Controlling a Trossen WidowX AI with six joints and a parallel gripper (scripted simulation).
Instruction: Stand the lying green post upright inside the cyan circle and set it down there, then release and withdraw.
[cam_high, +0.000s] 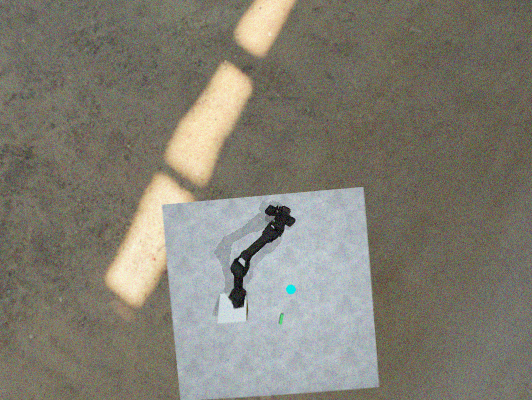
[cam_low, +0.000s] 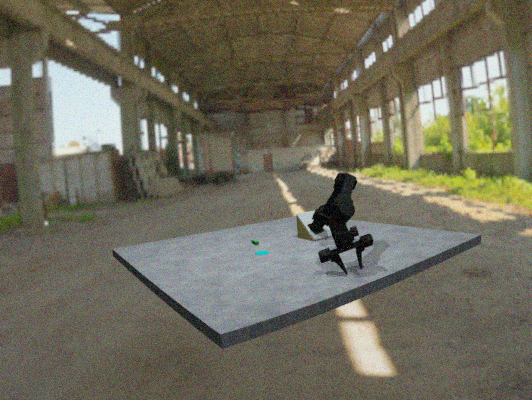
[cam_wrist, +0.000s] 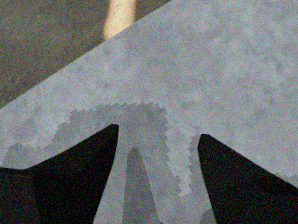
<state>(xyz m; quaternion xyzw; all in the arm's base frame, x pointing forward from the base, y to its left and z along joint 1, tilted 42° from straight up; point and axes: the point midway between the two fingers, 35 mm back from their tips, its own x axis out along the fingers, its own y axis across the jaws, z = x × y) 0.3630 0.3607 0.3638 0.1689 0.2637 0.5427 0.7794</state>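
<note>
The green post lies 13 cm behind my gripper tip, 70 cm to the right of it and 1 cm below it. From my gripper tip the other things lie so: cyan circle: 3 cm behind, 53 cm to the right, 2 cm below.
</note>
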